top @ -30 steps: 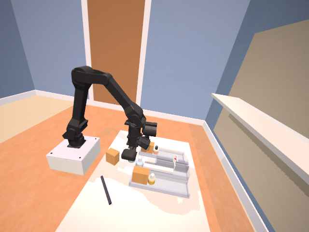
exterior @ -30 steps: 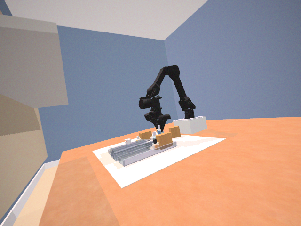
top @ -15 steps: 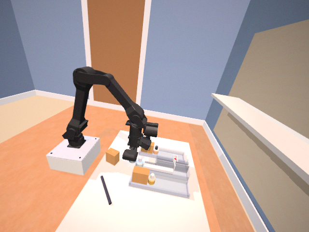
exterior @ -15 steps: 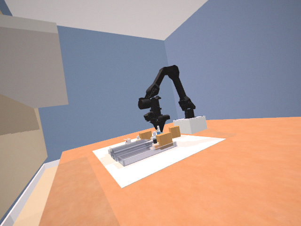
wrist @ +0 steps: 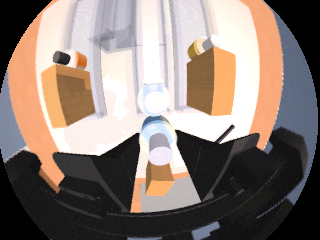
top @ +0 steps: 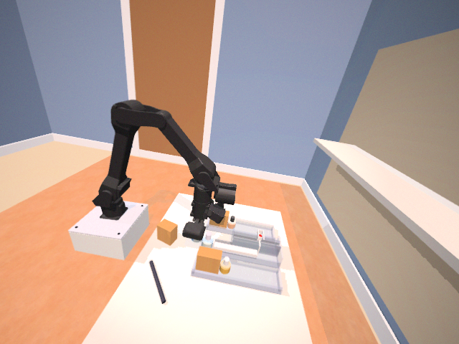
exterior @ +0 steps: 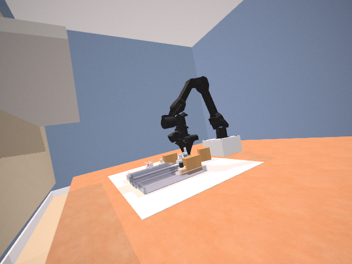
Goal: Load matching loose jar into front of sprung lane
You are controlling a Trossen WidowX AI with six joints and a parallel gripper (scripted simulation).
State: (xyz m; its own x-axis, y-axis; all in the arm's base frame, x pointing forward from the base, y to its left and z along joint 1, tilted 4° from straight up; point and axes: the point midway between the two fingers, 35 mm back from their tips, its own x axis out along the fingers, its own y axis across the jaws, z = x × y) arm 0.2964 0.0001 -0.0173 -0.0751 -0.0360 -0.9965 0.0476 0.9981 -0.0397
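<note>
Right now the grey lane rack is 190 mm ahead of my gripper tip, 40 mm below it and 20 mm to the left of it. The rest, counted from my gripper tip: red mark (230 mm ahead, 30 mm to the left, 10 mm above); shelf (550 mm ahead, 310 mm above, 30 mm to the right); dark rod (150 mm to the right, 90 mm behind, 50 mm below).
</note>
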